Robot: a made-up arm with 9 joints. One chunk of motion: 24 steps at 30 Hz.
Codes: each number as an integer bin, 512 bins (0 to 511) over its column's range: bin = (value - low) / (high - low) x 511, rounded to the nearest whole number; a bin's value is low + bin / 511 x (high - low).
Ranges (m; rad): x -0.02..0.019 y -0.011..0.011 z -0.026..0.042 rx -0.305..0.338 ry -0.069..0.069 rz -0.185..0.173
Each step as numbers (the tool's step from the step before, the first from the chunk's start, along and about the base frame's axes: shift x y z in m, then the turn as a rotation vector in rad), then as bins.
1 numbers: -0.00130 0.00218 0.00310 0.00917 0.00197 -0.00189
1 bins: 245 306 219 250 263 261
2 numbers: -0.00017 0.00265 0.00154 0.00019 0.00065 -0.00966
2 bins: 260 317 207 243 258 250
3 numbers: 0.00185 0.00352 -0.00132 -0.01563 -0.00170 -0.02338
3 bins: 286 337 185 230 249 231
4 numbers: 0.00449 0.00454 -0.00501 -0.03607 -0.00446 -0.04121
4 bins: 321 361 158 214 239 205
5 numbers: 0.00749 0.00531 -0.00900 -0.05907 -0.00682 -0.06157
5 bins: 360 379 128 195 230 176
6 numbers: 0.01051 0.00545 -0.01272 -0.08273 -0.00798 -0.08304
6 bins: 400 382 100 177 226 146
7 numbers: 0.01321 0.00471 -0.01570 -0.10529 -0.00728 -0.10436
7 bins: 435 365 77 159 229 115
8 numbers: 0.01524 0.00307 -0.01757 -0.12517 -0.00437 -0.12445
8 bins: 462 327 63 143 239 86
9 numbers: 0.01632 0.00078 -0.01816 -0.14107 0.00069 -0.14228
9 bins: 476 274 59 130 258 61
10 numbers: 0.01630 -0.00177 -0.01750 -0.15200 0.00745 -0.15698
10 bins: 476 214 64 122 283 40
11 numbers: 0.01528 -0.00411 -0.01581 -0.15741 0.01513 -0.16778
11 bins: 462 160 77 117 312 25
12 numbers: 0.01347 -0.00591 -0.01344 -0.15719 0.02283 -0.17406
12 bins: 439 118 94 117 340 16
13 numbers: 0.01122 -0.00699 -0.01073 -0.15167 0.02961 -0.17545
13 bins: 409 93 115 122 365 14
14 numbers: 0.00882 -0.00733 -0.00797 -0.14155 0.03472 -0.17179
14 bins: 378 85 135 130 384 19
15 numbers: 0.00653 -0.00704 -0.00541 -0.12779 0.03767 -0.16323
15 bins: 348 92 155 141 395 31
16 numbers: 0.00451 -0.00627 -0.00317 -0.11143 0.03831 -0.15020
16 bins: 321 110 172 154 397 50
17 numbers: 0.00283 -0.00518 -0.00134 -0.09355 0.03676 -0.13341
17 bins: 299 135 185 168 392 74
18 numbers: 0.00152 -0.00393 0.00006 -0.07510 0.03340 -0.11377
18 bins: 282 164 196 183 379 102
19 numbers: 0.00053 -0.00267 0.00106 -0.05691 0.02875 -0.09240
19 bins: 269 193 203 197 362 132
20 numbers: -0.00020 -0.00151 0.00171 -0.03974 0.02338 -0.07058
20 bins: 259 220 208 211 342 163
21 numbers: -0.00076 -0.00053 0.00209 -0.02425 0.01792 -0.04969
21 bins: 252 243 211 223 322 193
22 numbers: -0.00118 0.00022 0.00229 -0.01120 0.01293 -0.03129
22 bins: 247 261 213 233 303 219
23 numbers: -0.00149 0.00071 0.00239 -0.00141 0.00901 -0.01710
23 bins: 243 272 213 241 289 240
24 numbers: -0.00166 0.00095 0.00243 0.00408 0.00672 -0.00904
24 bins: 240 278 214 246 280 251
